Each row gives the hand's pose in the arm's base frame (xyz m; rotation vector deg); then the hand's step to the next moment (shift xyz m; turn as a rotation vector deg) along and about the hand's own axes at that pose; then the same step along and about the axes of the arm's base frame.
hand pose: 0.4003 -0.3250 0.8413 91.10 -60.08 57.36
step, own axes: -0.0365 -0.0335 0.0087 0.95 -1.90 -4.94
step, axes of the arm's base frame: 0.0220 0.0038 -0.0451 1.46 4.97 1.44
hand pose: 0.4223 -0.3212 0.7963 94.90 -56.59 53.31
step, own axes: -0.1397 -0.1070 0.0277 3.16 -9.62 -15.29
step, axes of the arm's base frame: 0.0482 0.0218 -0.1701 8.03 16.14 3.38
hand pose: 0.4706 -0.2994 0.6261 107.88 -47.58 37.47
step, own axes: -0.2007 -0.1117 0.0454 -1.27 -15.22 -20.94
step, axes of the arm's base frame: -0.0354 0.0493 -0.2261 9.07 24.27 -0.57
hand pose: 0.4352 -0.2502 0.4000 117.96 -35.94 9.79
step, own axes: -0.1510 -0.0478 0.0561 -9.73 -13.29 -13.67
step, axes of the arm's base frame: -0.1129 0.0288 -0.1210 -0.06 20.51 -6.11
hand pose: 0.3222 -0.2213 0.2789 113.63 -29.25 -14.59
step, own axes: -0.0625 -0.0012 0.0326 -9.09 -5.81 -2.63
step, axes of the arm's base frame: -0.0680 0.0030 -0.0185 -5.63 8.51 -4.39
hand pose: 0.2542 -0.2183 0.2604 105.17 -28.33 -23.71
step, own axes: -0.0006 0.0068 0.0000 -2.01 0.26 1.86
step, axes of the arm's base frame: -0.0014 -0.0016 0.0065 -2.69 -0.51 -0.24
